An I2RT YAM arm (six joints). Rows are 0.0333 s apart.
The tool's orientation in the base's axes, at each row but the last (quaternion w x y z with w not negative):
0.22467 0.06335 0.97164 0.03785
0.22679 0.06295 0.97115 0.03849
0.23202 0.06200 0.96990 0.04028
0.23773 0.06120 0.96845 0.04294
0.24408 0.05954 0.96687 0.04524
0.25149 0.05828 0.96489 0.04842
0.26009 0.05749 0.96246 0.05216
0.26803 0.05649 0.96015 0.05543
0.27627 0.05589 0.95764 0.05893
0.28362 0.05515 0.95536 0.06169
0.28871 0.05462 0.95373 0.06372
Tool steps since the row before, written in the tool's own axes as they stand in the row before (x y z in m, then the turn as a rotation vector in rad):
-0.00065 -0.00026 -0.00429 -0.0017 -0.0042 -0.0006
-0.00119 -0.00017 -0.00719 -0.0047 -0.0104 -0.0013
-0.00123 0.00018 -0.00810 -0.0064 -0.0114 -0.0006
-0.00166 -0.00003 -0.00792 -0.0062 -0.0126 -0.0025
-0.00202 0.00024 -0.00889 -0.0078 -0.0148 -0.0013
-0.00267 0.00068 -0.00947 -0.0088 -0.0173 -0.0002
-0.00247 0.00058 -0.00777 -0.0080 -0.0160 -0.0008
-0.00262 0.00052 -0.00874 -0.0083 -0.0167 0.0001
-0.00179 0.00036 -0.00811 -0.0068 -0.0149 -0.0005
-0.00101 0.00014 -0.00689 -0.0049 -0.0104 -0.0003
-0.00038 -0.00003 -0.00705 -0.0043 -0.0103 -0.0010
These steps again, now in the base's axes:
-0.00134 -0.00054 0.00410 0.0008 -0.0044 0.0008
-0.00216 -0.00067 0.00693 0.0025 -0.0110 0.0021
-0.00258 -0.00039 0.00777 0.0042 -0.0122 0.0022
-0.00223 -0.00069 0.00775 0.0031 -0.0135 0.0036
-0.00246 -0.00056 0.00876 0.0048 -0.0158 0.0031
-0.00228 -0.00030 0.00959 0.0060 -0.0183 0.0023
-0.00177 -0.00032 0.00797 0.0051 -0.0170 0.0026
-0.00229 -0.00051 0.00883 0.0058 -0.0176 0.0019
-0.00281 -0.00056 0.00780 0.0043 -0.0157 0.0018
-0.00293 -0.00060 0.00629 0.0032 -0.0110 0.0013
-0.00362 -0.00072 0.00602 0.0023 -0.0109 0.0016

